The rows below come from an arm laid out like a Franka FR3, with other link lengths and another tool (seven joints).
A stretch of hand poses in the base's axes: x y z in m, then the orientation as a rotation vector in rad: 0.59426, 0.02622, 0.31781, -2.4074, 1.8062, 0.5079; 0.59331, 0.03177, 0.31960, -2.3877, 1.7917, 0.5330; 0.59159, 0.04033, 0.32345, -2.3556, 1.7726, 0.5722; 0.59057, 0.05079, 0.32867, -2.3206, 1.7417, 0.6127; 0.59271, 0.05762, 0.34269, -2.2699, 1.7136, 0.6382; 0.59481, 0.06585, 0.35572, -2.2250, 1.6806, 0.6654; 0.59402, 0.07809, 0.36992, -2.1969, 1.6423, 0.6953; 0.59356, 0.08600, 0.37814, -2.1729, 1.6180, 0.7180; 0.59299, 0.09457, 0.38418, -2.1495, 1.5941, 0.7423
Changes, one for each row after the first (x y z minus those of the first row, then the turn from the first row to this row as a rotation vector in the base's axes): -0.00095, 0.00555, 0.00179, 0.0271, 0.0034, -0.0026; -0.00267, 0.01411, 0.00564, 0.0681, 0.0102, -0.0088; -0.00369, 0.02457, 0.01086, 0.1178, 0.0135, -0.0112; -0.00155, 0.03140, 0.02488, 0.1724, 0.0040, -0.0239; 0.00055, 0.03963, 0.03791, 0.2265, -0.0034, -0.0312; -0.00024, 0.05187, 0.05211, 0.2735, -0.0049, -0.0268; -0.00070, 0.05978, 0.06033, 0.3081, -0.0047, -0.0268; -0.00127, 0.06835, 0.06637, 0.3424, -0.0027, -0.0265
